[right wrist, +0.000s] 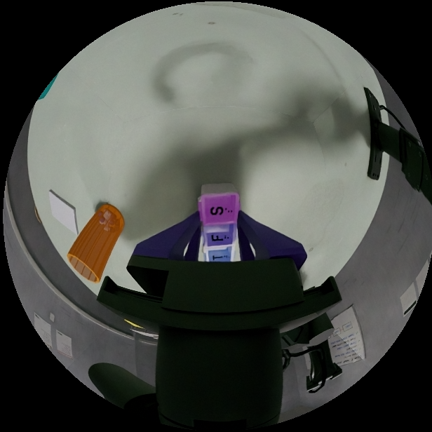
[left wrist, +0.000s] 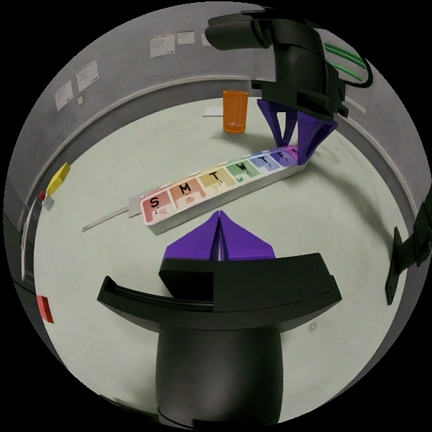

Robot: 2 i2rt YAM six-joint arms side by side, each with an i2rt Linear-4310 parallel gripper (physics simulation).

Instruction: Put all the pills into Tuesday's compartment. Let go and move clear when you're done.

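Observation:
The long pill organizer (left wrist: 230,194) (right wrist: 219,189) lies on the table with lettered, coloured lids that look closed. Tuesday's yellow lid (left wrist: 220,184) is third from the red S end. A translucent orange bottle (left wrist: 235,111) (right wrist: 95,247) stands behind the organizer, with pinkish pills (right wrist: 108,220) visible near its bottom. My left gripper (left wrist: 219,216) is shut and empty, on the near side of the organizer, below Tuesday's lid in the left wrist view. My right gripper (left wrist: 290,156) (right wrist: 219,216) is shut on the organizer's far end, around the magenta S and purple F compartments.
A grey flat piece with a thin handle (left wrist: 107,220) lies by the red end. A white flat card (left wrist: 212,111) (right wrist: 64,211) is beside the bottle. A yellow block (left wrist: 59,178) and red block (left wrist: 45,308) lie left; a teal object (right wrist: 47,88) is at the table's edge.

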